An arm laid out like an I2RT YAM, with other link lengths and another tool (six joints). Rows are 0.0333 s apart.
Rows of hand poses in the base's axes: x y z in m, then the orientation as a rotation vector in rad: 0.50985 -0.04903 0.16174 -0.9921 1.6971 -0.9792; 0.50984 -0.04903 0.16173 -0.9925 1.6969 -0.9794; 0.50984 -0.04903 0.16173 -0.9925 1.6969 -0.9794; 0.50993 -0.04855 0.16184 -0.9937 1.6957 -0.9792; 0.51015 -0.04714 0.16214 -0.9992 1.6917 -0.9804; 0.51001 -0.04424 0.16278 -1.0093 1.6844 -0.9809; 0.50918 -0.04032 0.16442 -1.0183 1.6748 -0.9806; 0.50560 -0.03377 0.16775 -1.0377 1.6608 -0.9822; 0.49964 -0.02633 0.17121 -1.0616 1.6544 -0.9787; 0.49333 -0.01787 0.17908 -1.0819 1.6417 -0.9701; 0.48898 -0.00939 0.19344 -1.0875 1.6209 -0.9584; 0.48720 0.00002 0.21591 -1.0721 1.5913 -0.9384; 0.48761 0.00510 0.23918 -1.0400 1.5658 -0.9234
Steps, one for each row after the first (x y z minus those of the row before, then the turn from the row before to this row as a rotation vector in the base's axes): -0.00001 0.00000 -0.00001 -0.0004 0.0000 0.0002; 0.00000 0.00000 0.00000 0.0000 0.0000 0.0000; 0.00009 0.00048 0.00011 -0.0006 -0.0002 0.0013; 0.00022 0.00141 0.00030 -0.0040 -0.0001 0.0039; -0.00014 0.00290 0.00064 -0.0061 0.0000 0.0080; -0.00083 0.00392 0.00164 -0.0053 -0.0022 0.0092; -0.00358 0.00655 0.00333 -0.0124 0.0001 0.0150; -0.00596 0.00744 0.00346 -0.0105 0.0089 0.0151; -0.00631 0.00846 0.00787 -0.0059 0.0032 0.0196; -0.00435 0.00848 0.01436 0.0031 -0.0102 0.0198; -0.00178 0.00941 0.02247 0.0192 -0.0267 0.0206; 0.00041 0.00508 0.02327 0.0254 -0.0336 0.0089
